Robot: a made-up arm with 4 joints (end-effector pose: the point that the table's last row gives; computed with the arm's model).
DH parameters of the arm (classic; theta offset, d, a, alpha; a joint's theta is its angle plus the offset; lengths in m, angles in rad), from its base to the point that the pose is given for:
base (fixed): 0 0.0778 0 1.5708
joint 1: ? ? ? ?
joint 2: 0 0.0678 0.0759 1.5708
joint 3: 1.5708 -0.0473 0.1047 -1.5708
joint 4: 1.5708 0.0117 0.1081 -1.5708
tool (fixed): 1.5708 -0.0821 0 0
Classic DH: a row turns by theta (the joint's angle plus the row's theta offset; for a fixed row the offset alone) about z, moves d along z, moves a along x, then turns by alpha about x.
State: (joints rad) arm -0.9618 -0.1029 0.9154 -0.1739
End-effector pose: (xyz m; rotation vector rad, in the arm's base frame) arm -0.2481 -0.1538 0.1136 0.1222 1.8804 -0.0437
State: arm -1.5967 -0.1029 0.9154 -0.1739
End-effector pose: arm -0.1785 -0.1538 0.2538 0.1163 2.5142 -0.0904
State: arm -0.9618 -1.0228 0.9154 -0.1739
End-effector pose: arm -0.1629 -0.1576 -0.0085 0.1349 1.7881 1.0255
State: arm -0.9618 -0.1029 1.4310 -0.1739
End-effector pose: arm -0.1873 -0.1574 0.1983 0.0510 2.3927 -0.0794
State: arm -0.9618 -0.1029 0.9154 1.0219
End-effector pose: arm -0.1045 -0.1757 0.0663 -0.6908 1.6279 1.0542
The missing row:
joint 1: 0 0.0054 -0.093 1.5708
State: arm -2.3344 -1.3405 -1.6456 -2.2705
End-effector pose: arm 0.0382 0.2194 0.2181 -2.5343 0.3282 0.9671
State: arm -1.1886 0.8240 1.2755 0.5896
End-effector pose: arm -0.1767 -0.1036 0.2775 -0.1910 2.5082 -0.3502
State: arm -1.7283 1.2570 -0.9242 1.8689
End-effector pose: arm -0.0365 -0.0826 0.2525 2.9155 -0.9408 -0.5285
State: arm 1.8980 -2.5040 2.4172 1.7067
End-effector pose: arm 0.0987 0.1419 0.0053 1.8956 -1.1378 0.7223
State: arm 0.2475 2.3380 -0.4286 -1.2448
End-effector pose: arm -0.1324 -0.1193 -0.2496 0.3823 -1.6585 -1.7346
